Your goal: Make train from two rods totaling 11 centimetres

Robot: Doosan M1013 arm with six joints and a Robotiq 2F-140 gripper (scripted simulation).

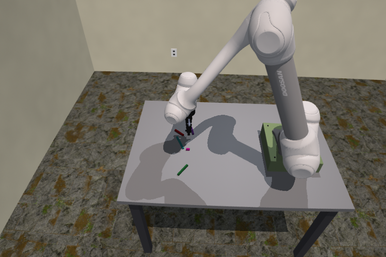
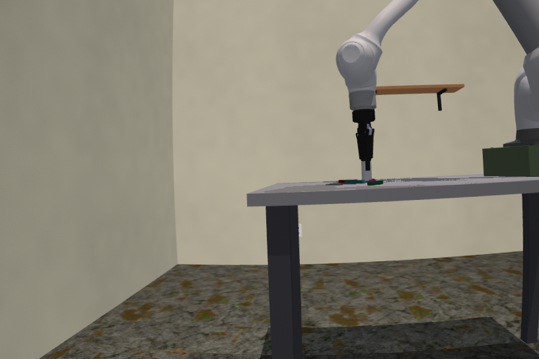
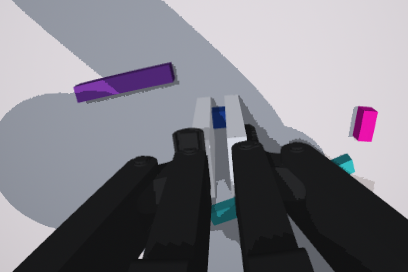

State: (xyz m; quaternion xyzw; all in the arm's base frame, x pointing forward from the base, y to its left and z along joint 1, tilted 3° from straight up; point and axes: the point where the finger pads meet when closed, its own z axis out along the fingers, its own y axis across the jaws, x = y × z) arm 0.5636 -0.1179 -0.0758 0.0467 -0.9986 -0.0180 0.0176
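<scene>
Right now my hand is 3 cm above the blue rod. Also, from my hand: turquoise rod: 5 cm ahead, 4 cm to the left, 3 cm below; purple rod: 2 cm behind, 6 cm to the right, 3 cm below; red rod: 6 cm ahead, 4 cm to the right, 3 cm below.
</scene>
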